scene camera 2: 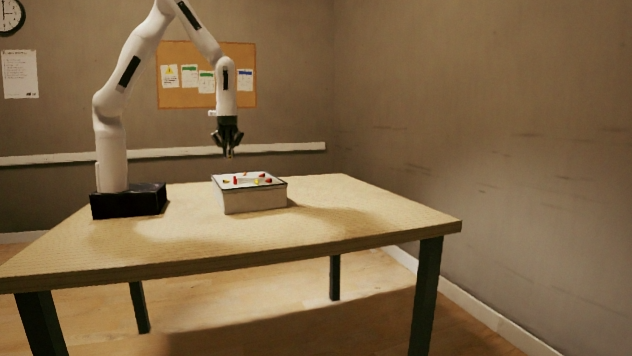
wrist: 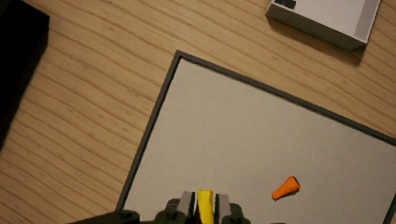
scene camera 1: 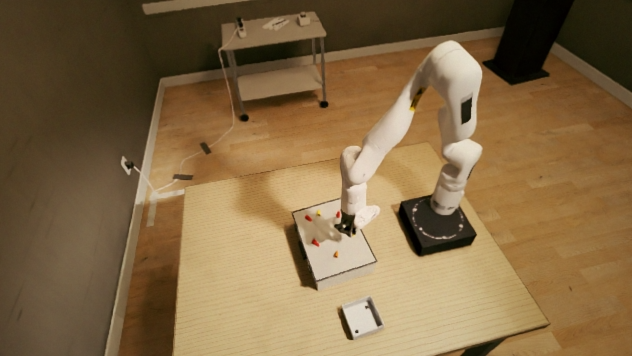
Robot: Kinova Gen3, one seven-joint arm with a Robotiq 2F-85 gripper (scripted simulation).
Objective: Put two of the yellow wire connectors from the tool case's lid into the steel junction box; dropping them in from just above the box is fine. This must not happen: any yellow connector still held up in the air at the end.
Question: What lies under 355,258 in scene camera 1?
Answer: A grey tool case.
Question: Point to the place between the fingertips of my gripper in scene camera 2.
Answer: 228,158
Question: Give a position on a grey tool case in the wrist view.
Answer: At 211,128
